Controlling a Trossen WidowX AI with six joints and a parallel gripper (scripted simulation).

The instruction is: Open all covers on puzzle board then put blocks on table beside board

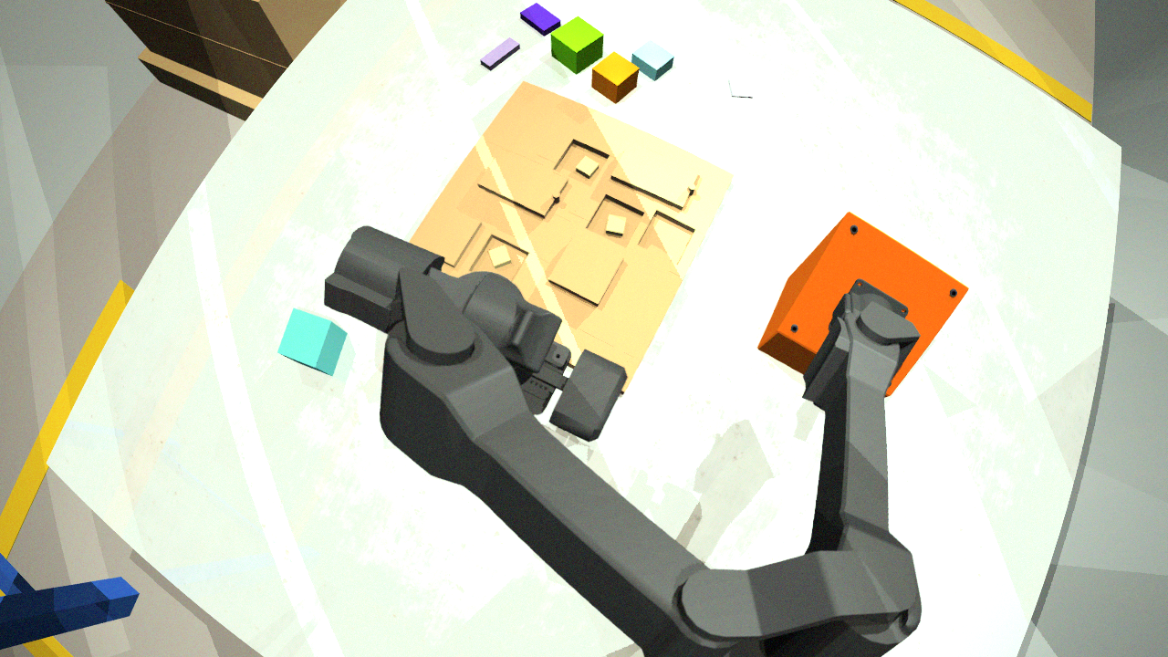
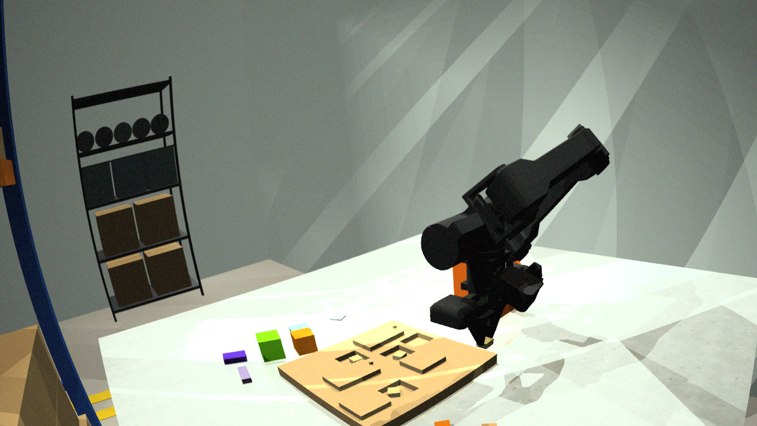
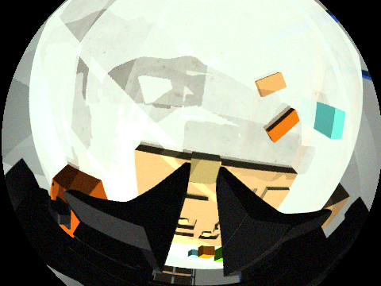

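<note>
Right now the tan slab is 90 mm ahead of my gripper tip, 90 mm to the left of it and 100 mm below it. Also, from my gripper tip: orange cube (100 mm ahead, 400 mm to the right, 90 mm below); teal cube (240 mm ahead, 80 mm to the left, 80 mm below); orange flat piece (130 mm ahead, 30 mm to the left, 100 mm below).
</note>
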